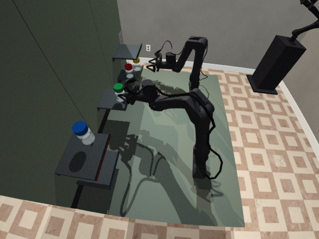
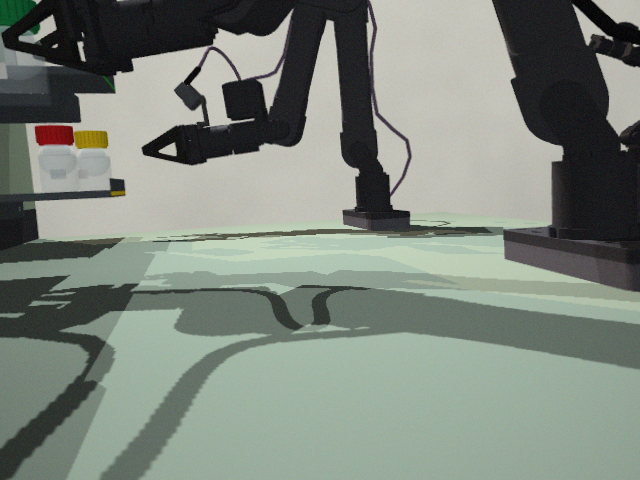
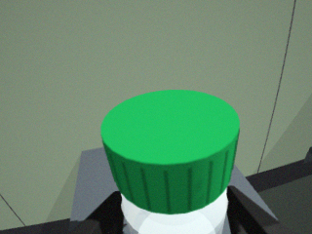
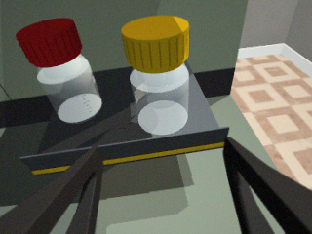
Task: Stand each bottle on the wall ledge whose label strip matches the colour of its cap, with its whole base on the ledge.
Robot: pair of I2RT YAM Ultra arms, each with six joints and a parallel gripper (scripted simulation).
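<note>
Right now the green-capped bottle is 430 mm to the left of my right hand, 110 mm ahead of it and 80 mm above it. Also, from my right hand: blue-capped bottle: 760 mm to the left, 170 mm above, 160 mm ahead; red-capped bottle: 140 mm ahead, 90 mm to the left, 20 mm below; yellow-capped bottle: 100 mm ahead, 20 mm below, 10 mm to the right.
Now: left hand 1 cm short of the green-capped bottle and 1 cm above it. The rest, counted from my left hand: blue-capped bottle (33 cm to the left, 8 cm above, 6 cm ahead); red-capped bottle (35 cm to the right, 11 cm below, 4 cm ahead); yellow-capped bottle (44 cm to the right, 11 cm below).
</note>
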